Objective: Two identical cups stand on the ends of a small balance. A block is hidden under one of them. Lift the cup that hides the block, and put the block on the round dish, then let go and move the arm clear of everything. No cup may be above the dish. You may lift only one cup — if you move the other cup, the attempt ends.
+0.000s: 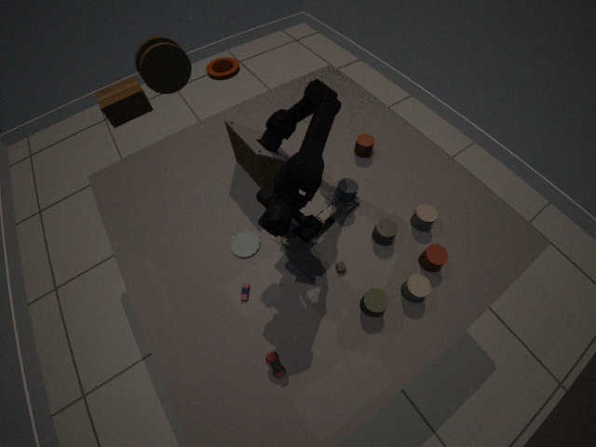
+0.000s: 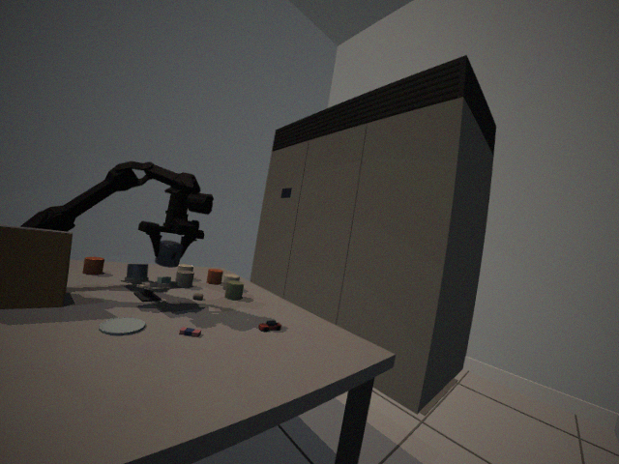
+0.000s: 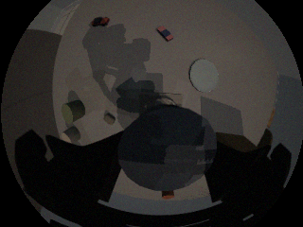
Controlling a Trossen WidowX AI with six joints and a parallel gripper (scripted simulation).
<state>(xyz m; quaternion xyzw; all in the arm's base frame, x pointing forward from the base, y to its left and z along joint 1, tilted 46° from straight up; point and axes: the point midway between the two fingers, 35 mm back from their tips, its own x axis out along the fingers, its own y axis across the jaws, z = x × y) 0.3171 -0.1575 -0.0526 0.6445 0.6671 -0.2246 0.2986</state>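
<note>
My gripper tip is now 1 cm to the right of the teal block and 8 cm above it. The rest, counted from my gripper tip: balance 1 cm behind, 13 cm to the left, 14 cm below; balance beam 1 cm behind, 13 cm to the left, 13 cm below; cup 2 cm to the right, 1 cm above.
</note>
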